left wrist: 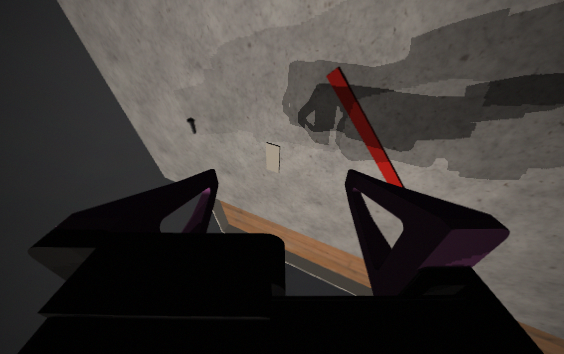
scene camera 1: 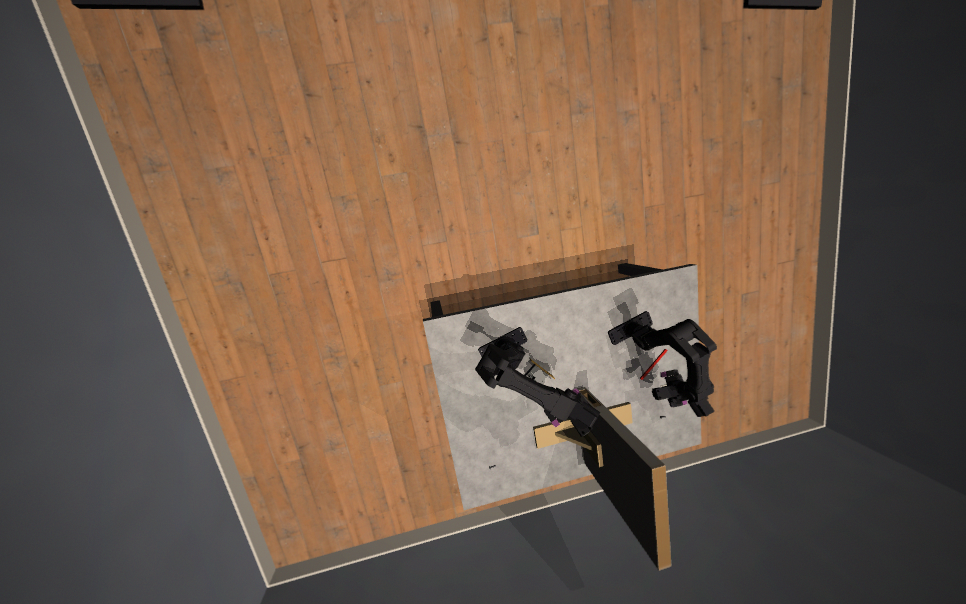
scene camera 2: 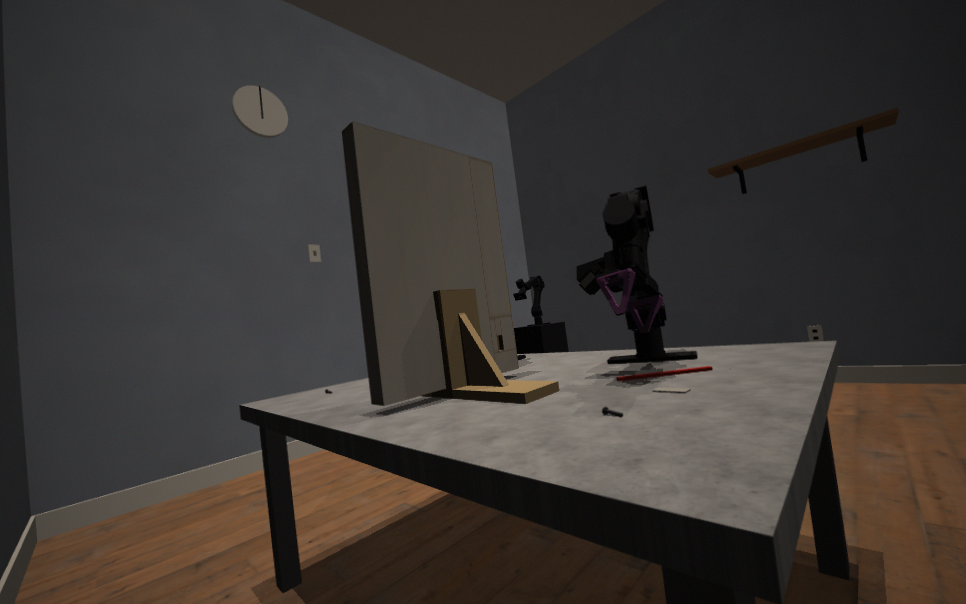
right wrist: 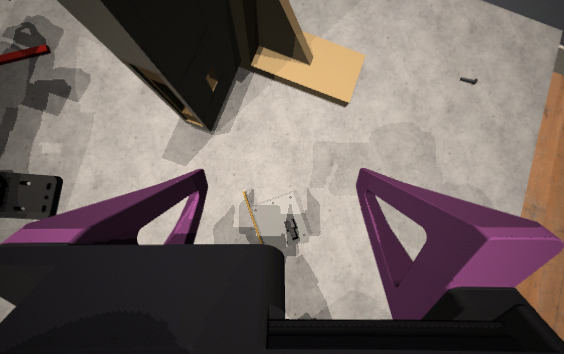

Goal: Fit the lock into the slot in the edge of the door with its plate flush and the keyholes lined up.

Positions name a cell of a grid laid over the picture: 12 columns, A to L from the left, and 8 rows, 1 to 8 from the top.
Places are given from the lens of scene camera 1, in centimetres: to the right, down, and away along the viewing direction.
door (scene camera 1: H7): 50, 58, 114
wooden bracket (scene camera 1: G6): 28, 59, 154
The marked spots on the door and the wooden bracket are 46 cm apart.
